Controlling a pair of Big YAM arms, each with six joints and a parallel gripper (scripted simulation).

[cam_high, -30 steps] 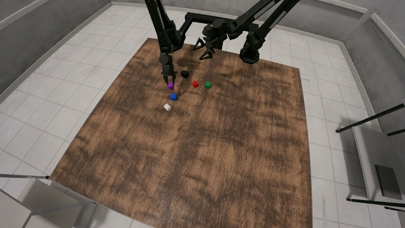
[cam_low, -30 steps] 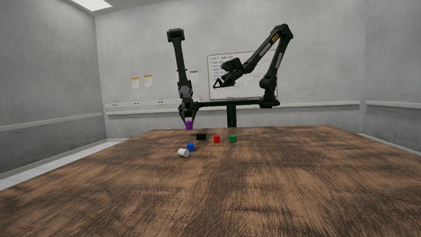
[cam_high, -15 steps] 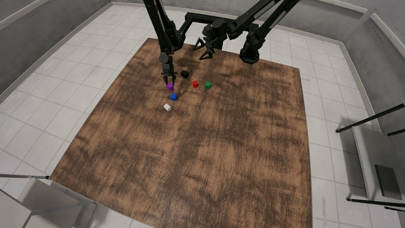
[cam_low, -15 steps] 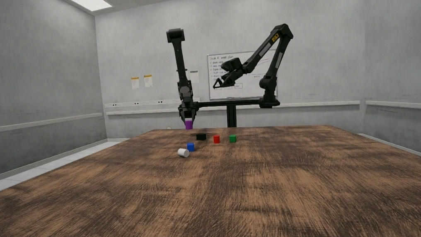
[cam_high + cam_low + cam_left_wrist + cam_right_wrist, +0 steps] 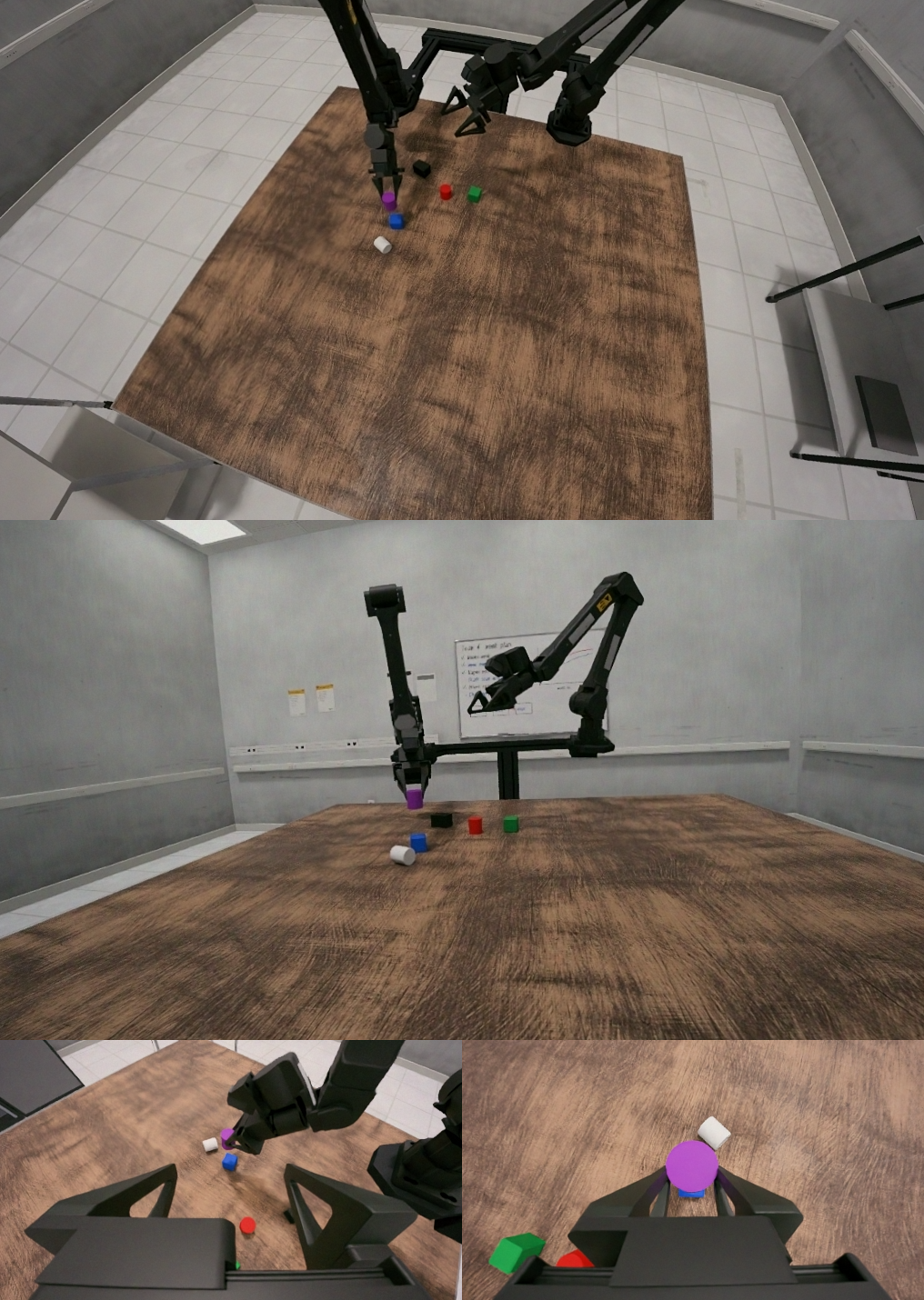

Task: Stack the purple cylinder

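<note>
Right now the blue cube is 120 mm below my right hand. The rest, counted from my right hand: white cylinder 120 mm below, 100 mm ahead, 20 mm to the right; red cylinder 160 mm behind, 140 mm to the left, 120 mm below; purple cylinder 10 mm below, 10 mm ahead.
</note>
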